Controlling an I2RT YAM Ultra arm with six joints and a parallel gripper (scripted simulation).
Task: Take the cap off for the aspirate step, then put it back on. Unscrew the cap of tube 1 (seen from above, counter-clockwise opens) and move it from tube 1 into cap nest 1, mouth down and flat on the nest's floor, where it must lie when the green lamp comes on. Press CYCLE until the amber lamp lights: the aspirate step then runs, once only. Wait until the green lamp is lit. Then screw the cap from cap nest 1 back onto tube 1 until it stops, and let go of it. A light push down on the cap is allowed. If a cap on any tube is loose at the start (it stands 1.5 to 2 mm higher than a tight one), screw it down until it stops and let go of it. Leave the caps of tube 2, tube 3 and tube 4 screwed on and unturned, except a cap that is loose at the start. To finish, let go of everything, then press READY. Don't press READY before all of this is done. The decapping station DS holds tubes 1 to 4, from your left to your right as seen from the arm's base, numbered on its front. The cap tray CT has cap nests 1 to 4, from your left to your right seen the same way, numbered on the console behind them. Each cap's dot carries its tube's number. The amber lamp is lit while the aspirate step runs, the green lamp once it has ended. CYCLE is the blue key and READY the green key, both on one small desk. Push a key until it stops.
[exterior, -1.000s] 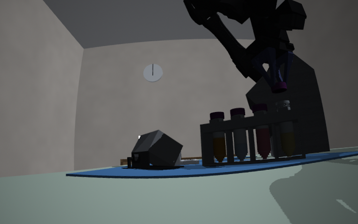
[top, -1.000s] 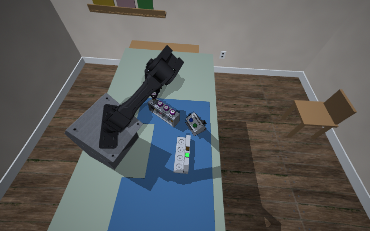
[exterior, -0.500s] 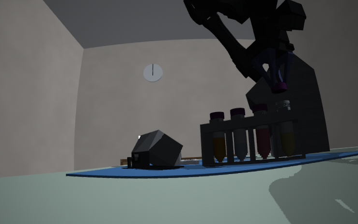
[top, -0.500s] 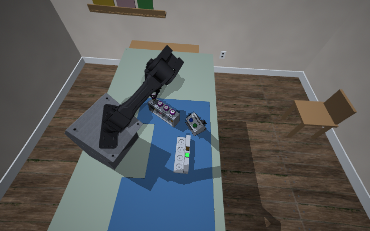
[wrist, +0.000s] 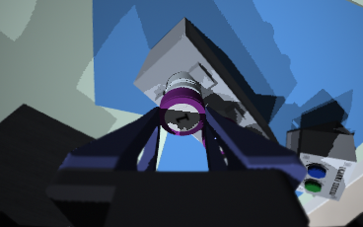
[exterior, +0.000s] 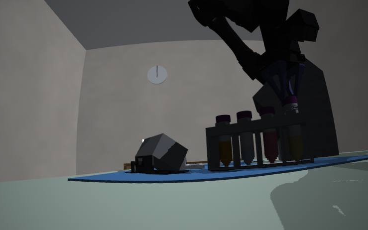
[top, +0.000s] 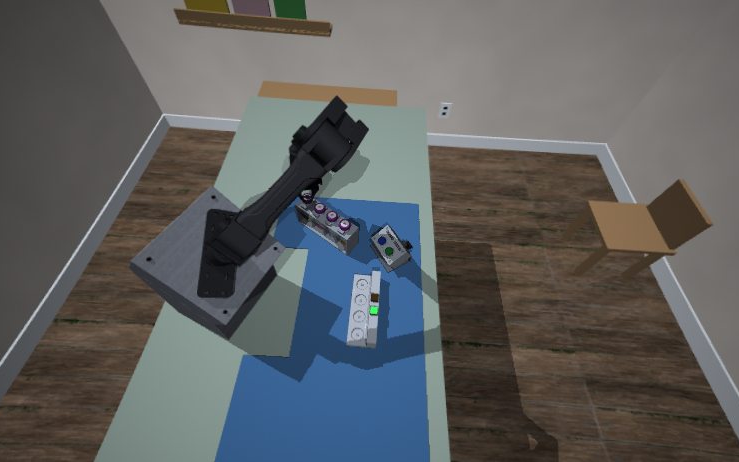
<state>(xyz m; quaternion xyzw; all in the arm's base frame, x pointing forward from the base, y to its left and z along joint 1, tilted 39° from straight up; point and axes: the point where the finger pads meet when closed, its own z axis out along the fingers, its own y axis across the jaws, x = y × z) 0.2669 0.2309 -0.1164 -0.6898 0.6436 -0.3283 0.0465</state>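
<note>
Now: the threaded neck of tube 1 2 cm below my hand. From my hand the other things lie so: green ready key: 22 cm ahead, 21 cm to the right, 7 cm below; then key desk: 22 cm ahead, 20 cm to the right, 8 cm below; then blue cycle key: 21 cm ahead, 17 cm to the right, 7 cm below.
</note>
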